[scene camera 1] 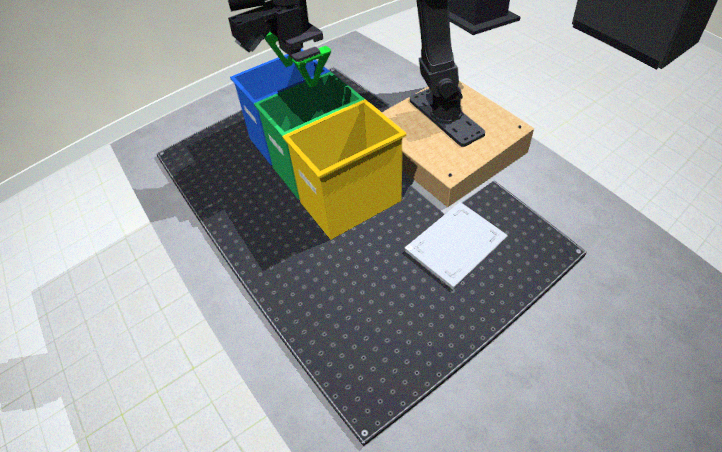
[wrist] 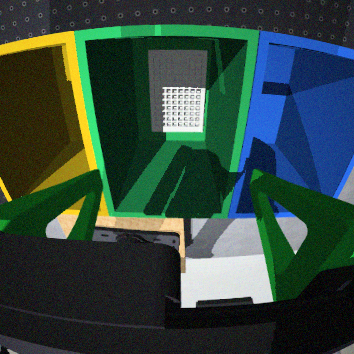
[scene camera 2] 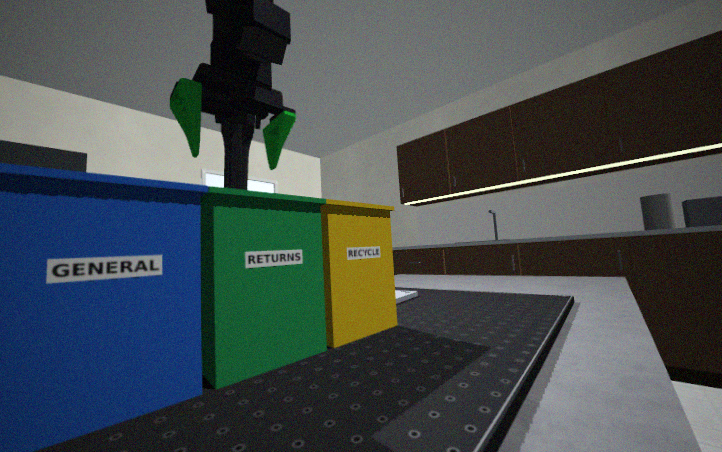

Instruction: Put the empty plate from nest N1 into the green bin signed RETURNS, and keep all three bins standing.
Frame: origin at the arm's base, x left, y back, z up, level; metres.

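Where they show: gripper, fingertip midpoint: (scene camera 1: 300, 75) (wrist: 175, 177) (scene camera 2: 238, 163); arm's base, link origin: (scene camera 1: 445, 117) (wrist: 131, 240).
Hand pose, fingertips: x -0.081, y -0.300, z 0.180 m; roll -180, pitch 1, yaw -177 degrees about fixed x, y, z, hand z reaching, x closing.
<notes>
Each offset is from my fingertips to the top centre of the thing. Level surfaces: height alone.
The plate {dz -0.219, dx +0.000, dy +0.002 m} (wrist: 183, 110) lies deep inside the green RETURNS bin {dz -0.056, dx +0.009, dy +0.004 m} (scene camera 1: 283, 162) (scene camera 2: 271, 309) (wrist: 165, 31), its well side facing the wrist view, part lit and part in shadow. The bin walls hide it in both scene views. My gripper (scene camera 1: 299, 74) (scene camera 2: 234, 161) (wrist: 175, 177) is open and empty above the green bin, its fingertips above the rim in scene camera 2 and apart from the plate. The yellow RECYCLE bin {dz -0.056, dx +0.139, dy +0.009 m} (scene camera 1: 367, 186) (scene camera 2: 362, 293) (wrist: 80, 100) and blue GENERAL bin {dz -0.056, dx -0.122, dy -0.001 m} (scene camera 1: 255, 133) (scene camera 2: 106, 330) (wrist: 310, 100) stand upright on either side of the upright green bin.
A white flat nest {dz -0.221, dx +0.346, dy +0.121 m} (scene camera 1: 452, 245) (scene camera 2: 406, 294) with corner marks and no plate on it lies on the dark perforated mat {dz -0.236 m} (scene camera 1: 362, 341) (scene camera 2: 522, 309). The arm's base stands on a wooden block (scene camera 1: 495, 143) beside the bins.
</notes>
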